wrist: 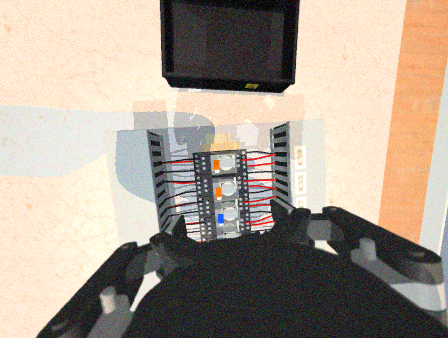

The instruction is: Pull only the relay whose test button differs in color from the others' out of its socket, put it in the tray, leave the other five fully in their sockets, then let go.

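Places are measured from the arm's base along level axes (x ahead, y left, z up), in metres.
Pixels of known places: gripper, fingertip midpoint: (pixel 228 216).
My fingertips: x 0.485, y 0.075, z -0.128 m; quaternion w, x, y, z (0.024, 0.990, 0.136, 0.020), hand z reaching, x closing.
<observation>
Ahead of a thing's pixels: the offset from my fingertips to its top centre. "*": to the spot under its first point.
The relay with the blue test button @[0.008 m right, 0.002 m ahead, 0.016 m down] (pixel 230 214) sits in its socket in the row, third from the tray's side. Two relays with orange buttons, the first @[0.050 m left, 0.009 m back, 0.016 m down] (pixel 227 162) and the second @[0.021 m left, 0.003 m back, 0.016 m down] (pixel 228 189), sit in the sockets beyond it. Part of a fourth relay @[0.037 m right, 0.008 m ahead, 0.016 m down] (pixel 231 234) shows at the edge of the gripper body; its button and the rest of the row are hidden. My gripper (pixel 228 216) is open and empty, its fingertips spread on either side of the row near the blue-button relay in the view; their height above it is hard to tell. The black tray @[* 0.152 m left, 0.009 m back, 0.066 m down] (pixel 229 84) stands at the top and holds no relay.
Slotted grey wire ducts, left (pixel 159 180) and right (pixel 281 165), flank the row, with red and black wires running to the sockets. A tan block (pixel 221 142) sits at the row's far end. White labels @[* 0.067 m left, 0.078 m ahead, 0.022 m down] (pixel 300 157) lie right of the right duct.
</observation>
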